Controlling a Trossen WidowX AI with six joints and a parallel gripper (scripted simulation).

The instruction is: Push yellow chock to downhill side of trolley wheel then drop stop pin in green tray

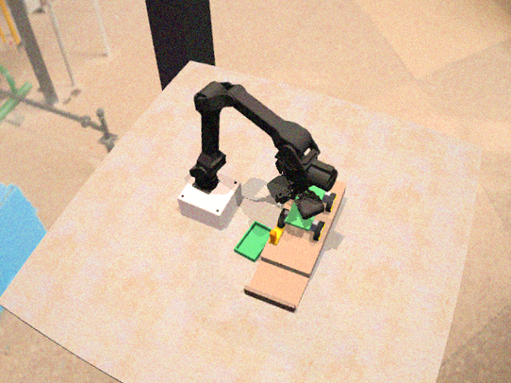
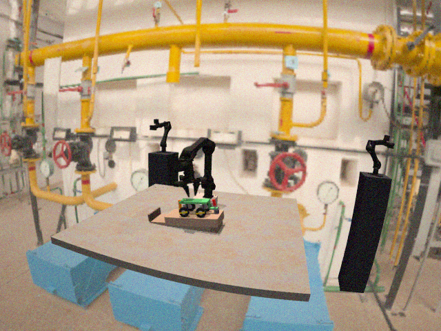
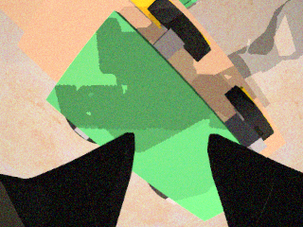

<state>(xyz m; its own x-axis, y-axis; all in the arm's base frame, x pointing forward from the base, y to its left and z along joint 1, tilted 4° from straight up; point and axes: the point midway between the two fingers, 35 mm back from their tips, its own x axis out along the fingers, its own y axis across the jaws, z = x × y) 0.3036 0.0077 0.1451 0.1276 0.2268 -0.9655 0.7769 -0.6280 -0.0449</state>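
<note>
The red-headed stop pin lies 140 mm to the left of my gripper tip, 40 mm below it and 20 mm behind it. Also, from my gripper tip: yellow chock (90 mm below, 80 mm to the right, 40 mm behind); wooden ramp (130 mm below, 20 mm to the left, 10 mm ahead); trolley (60 mm below, 30 mm to the left, 10 mm ahead).
</note>
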